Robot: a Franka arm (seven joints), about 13 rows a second.
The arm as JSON. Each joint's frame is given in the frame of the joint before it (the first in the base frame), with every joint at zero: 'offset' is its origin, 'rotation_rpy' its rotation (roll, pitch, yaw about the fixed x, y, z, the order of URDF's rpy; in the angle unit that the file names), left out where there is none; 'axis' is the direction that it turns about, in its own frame. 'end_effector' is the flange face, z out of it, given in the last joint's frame.
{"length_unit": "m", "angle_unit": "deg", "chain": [
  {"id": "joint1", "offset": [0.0, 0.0, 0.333], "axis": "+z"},
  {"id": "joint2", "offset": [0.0, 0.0, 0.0], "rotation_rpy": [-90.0, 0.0, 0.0], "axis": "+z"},
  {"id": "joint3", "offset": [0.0, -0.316, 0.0], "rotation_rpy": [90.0, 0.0, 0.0], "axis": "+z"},
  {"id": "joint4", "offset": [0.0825, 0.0, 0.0], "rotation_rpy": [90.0, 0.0, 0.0], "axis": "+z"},
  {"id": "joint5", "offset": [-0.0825, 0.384, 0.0], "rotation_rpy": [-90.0, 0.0, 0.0], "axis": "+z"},
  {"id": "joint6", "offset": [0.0, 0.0, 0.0], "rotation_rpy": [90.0, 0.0, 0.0], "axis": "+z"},
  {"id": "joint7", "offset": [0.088, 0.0, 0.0], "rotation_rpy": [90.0, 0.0, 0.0], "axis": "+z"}
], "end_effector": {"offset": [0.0, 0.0, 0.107]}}
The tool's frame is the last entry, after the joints.
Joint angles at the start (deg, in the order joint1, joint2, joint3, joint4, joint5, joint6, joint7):
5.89 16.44 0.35 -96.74 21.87 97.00 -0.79
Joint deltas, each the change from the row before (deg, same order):
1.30 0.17 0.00 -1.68 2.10 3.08 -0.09
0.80 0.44 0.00 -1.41 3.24 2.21 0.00
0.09 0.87 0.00 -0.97 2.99 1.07 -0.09
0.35 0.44 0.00 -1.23 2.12 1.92 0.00
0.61 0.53 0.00 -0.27 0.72 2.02 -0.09
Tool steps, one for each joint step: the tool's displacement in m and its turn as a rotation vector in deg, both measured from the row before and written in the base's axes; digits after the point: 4 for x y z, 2 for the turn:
-0.0011 0.0149 -0.0110 1.56 -0.84 -0.57
-0.0012 0.0112 -0.0118 2.49 0.21 -1.48
-0.0004 0.0039 -0.0140 2.28 1.21 -1.68
-0.0009 0.0043 -0.0113 1.34 0.23 -1.56
0.0022 0.0056 -0.0058 0.23 -0.92 -0.62

